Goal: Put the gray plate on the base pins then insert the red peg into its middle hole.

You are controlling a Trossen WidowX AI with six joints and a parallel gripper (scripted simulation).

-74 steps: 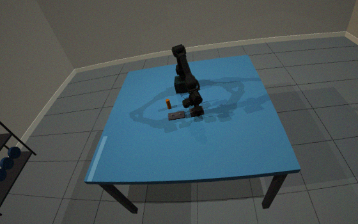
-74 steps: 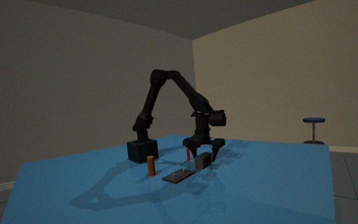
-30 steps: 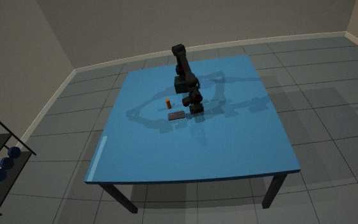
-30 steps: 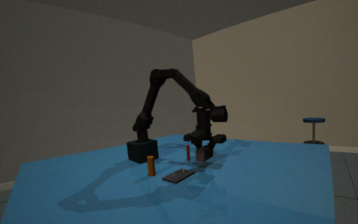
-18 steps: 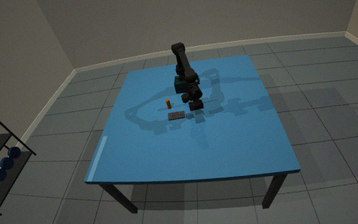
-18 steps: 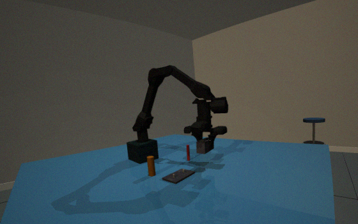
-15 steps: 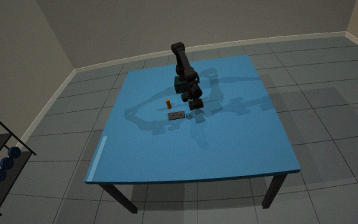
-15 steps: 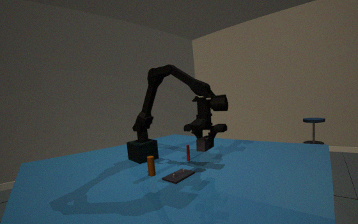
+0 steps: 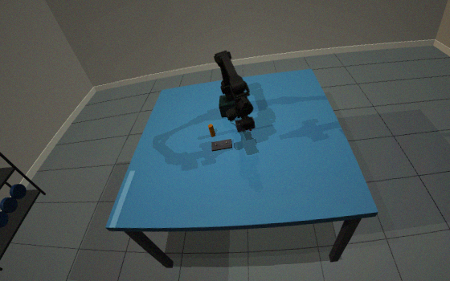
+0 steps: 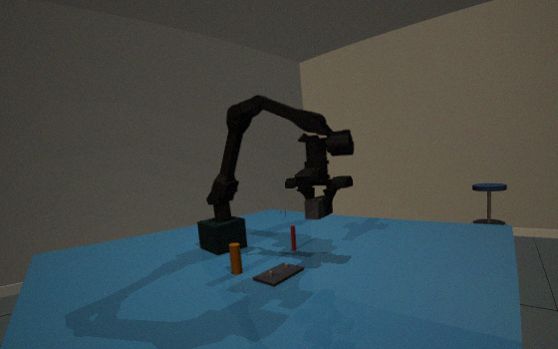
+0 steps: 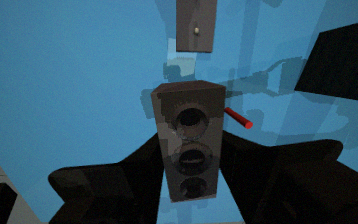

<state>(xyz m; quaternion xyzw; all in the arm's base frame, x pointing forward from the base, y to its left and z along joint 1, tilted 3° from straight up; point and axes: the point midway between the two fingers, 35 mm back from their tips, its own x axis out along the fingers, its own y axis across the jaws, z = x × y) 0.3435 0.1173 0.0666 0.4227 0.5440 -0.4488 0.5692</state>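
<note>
The dark flat base is 160 mm to the right of my gripper tip, 130 mm below it and 10 mm behind it. From my gripper tip the other things lie so: red peg: 120 mm behind, 90 mm below, 10 mm to the left; then gray plate: 30 mm above; then orange cylinder: 220 mm to the right, 100 mm behind, 90 mm below.
</note>
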